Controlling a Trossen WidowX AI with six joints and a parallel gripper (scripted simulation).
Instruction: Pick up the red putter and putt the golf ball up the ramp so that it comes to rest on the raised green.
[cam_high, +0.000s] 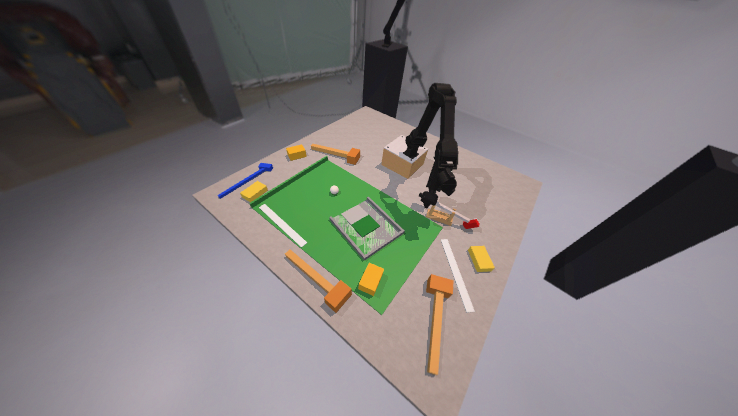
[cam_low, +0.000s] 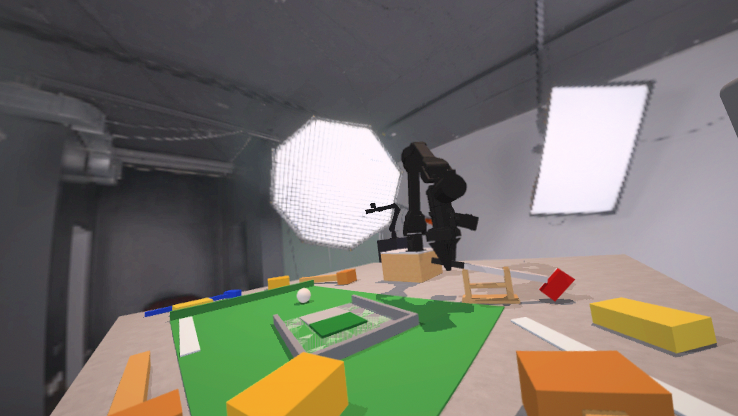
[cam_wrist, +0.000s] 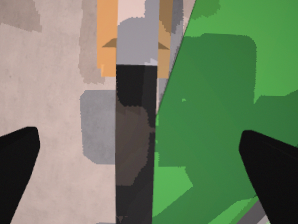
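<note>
My gripper tip is now 30 mm past the wooden stand, 70 mm to the right of it and 50 mm above it. Round my gripper tip: green mat (280 mm ahead, 240 mm to the right, 80 mm below); grey-walled frame (250 mm ahead, 120 mm to the right, 70 mm below); red putter (40 mm behind, 90 mm to the left, 20 mm below).
</note>
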